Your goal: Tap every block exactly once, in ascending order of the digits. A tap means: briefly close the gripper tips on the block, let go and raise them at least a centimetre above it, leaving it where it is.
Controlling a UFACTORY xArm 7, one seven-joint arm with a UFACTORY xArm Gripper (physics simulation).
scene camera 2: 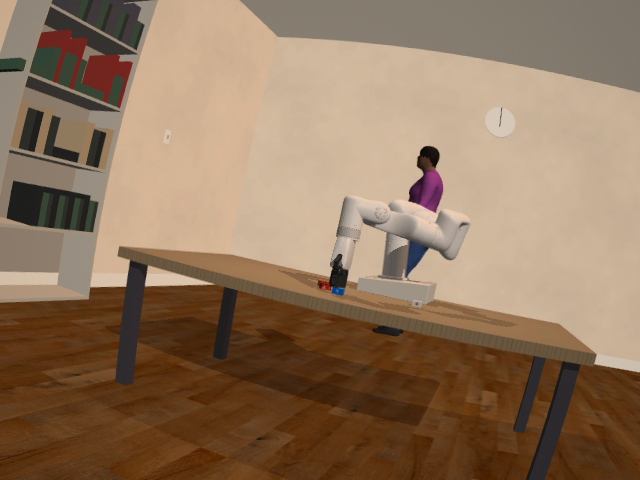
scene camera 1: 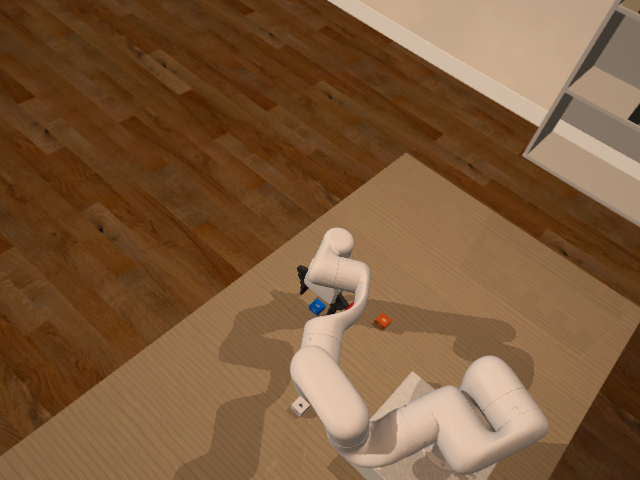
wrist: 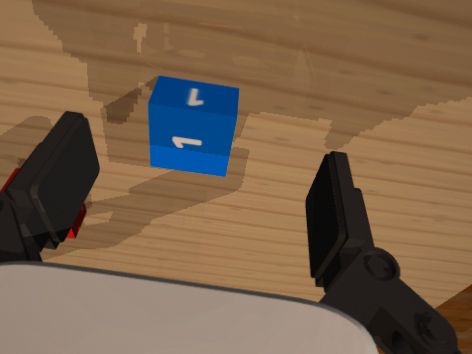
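A blue block [scene camera 1: 316,306] [scene camera 2: 338,291] [wrist: 190,127] marked 1 sits on the table. My gripper [scene camera 1: 316,302] [scene camera 2: 338,284] [wrist: 205,158] is open and low over it; in the wrist view the block shows between the fingers, nearer the left one, with bare table on both sides of it. A red block [scene camera 1: 350,305] [scene camera 2: 324,284] [wrist: 76,223] lies beyond the left finger, mostly hidden by it in the wrist view, its digit not readable. An orange block [scene camera 1: 382,321] lies farther right in scene view 1. A white block [scene camera 1: 300,406] [scene camera 2: 416,303] stands apart, its digit too small to read.
The robot's pale base plate [scene camera 1: 408,386] [scene camera 2: 387,290] stands on the wooden table [scene camera 1: 413,206] [scene camera 2: 206,266]. The arm reaches over the table between the white and orange blocks in scene view 1. A person [scene camera 2: 428,188] stands behind the arm. A bookshelf stands beyond the table.
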